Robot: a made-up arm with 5 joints.
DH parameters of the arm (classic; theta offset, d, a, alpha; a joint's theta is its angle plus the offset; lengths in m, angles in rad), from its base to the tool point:
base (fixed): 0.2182 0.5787 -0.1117 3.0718
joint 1: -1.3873 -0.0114 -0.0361 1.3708
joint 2: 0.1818 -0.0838 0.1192 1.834
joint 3: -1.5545 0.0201 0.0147 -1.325
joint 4: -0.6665 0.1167 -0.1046 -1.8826
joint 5: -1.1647 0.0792 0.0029 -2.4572
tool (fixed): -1.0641 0.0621 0 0
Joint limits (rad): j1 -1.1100..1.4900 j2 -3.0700..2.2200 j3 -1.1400..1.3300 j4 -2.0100..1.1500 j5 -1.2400..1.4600
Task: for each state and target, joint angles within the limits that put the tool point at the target. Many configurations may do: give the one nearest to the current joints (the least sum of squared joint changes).
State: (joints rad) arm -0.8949 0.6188 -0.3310 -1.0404 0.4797
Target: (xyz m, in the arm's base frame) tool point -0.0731 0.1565 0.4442
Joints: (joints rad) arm -0.9278 0.5255 -0.3307 -1.0247 0.4840
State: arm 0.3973 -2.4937 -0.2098 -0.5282 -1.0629
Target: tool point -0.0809 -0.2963 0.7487
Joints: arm 0.2456 -2.9947 -0.1605 -0.4908 -0.9610
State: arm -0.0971 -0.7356 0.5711 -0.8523 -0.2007
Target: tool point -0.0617 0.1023 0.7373
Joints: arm 0.4265 -0.9940 0.6497 -0.7155 0.0289
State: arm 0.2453 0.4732 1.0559 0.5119 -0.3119
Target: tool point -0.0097 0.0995 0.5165
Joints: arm 0.6243 0.2674 0.4559 0.3989 -0.4268
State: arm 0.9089 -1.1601 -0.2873 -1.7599 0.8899
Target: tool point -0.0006 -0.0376 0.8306
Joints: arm 0.6739 -1.4931 0.2793 -1.8309 0.9489
